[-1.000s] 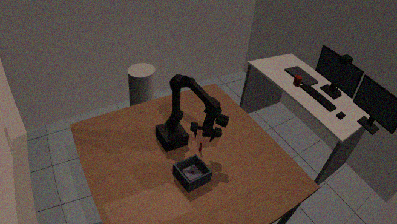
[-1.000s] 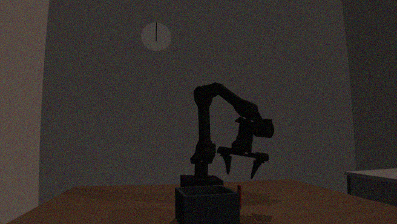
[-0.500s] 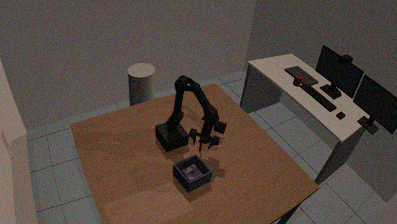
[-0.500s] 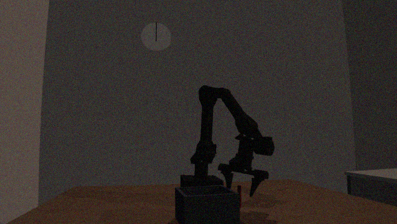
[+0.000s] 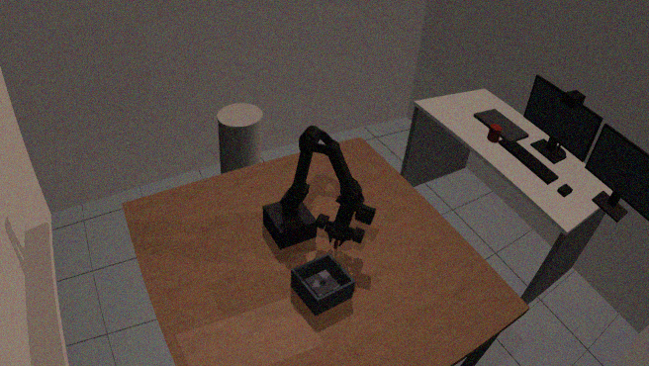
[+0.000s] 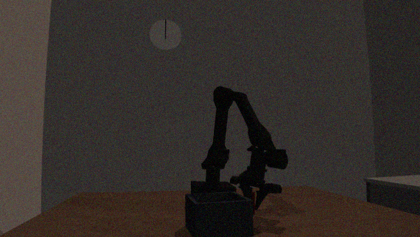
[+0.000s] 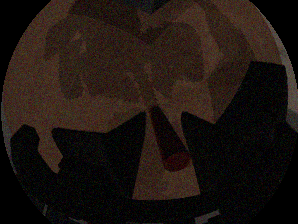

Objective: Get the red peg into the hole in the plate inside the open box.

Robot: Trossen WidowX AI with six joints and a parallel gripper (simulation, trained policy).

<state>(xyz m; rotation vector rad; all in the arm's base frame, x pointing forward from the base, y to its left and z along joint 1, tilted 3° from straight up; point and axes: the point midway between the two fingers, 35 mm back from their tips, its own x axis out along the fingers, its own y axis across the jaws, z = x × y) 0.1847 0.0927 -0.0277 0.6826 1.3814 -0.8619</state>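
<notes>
Right now the grey plate is 14 cm ahead of my gripper tip, 18 cm to the right of it and 2 cm above it. The rest, counted from my gripper tip: red peg 2 cm above; then dark box 14 cm ahead, 18 cm to the right.
</notes>
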